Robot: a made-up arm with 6 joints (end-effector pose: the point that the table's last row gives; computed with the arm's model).
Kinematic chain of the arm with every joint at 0, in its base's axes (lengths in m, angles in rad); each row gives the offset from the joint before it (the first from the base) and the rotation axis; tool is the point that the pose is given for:
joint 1: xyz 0 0 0.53 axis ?
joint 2: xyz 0.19 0 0 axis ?
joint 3: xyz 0 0 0.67 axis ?
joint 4: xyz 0 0 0.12 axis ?
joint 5: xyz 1.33 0 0 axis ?
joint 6: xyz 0.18 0 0 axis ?
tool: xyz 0 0 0
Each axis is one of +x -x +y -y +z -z.
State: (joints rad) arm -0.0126 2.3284 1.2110 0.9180 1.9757 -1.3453
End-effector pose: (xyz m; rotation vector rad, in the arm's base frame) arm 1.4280 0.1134 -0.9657 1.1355 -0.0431 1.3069
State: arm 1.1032 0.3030 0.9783 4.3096 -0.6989 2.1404
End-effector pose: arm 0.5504 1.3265 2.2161 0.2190 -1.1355 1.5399
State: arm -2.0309 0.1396 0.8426 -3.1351 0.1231 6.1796
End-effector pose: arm -0.6089 -1.2283 2.2435 1.4288 -2.2319 0.5266
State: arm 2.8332 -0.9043 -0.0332 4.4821 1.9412 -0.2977
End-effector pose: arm -0.3462 0.2817 1.9645 2.0221 1.5165 -0.1221
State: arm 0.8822 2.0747 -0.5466 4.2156 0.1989 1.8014
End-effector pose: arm -0.2803 -0.3898 -0.6318 -1.2471 2.2886 -0.1169
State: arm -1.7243 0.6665 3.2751 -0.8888 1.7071 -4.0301
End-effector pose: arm -0.0392 0.6520 1.5198 -0.0731 2.0286 1.2628
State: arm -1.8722 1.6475 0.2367 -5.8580 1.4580 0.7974
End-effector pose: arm -0.3310 -1.3134 -0.8093 -0.7267 0.5984 -1.3659
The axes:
joint 1: +z
joint 2: +y
joint 3: -y
joint 4: -x
joint 5: -y
joint 6: -x

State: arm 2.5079 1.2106 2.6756 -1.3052 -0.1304 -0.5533
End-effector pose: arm -0.7089 0.4928 2.2782 -1.3236 -1.1248 -1.6198
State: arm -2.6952 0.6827 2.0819 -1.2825 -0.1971 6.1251
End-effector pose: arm -0.6724 -0.3593 2.5530 -0.7074 -1.2788 -1.1824
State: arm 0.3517 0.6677 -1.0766 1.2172 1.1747 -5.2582
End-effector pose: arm 0.4515 0.3316 -0.3530 -1.0015 -0.3657 1.6969
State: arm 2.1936 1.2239 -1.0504 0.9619 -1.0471 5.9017
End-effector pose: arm 0.1476 0.0137 -0.3450 2.9575 -0.2232 -0.1109
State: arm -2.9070 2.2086 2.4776 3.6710 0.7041 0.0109
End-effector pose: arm -2.0927 -0.4396 0.5397 0.0289 2.6814 0.7326
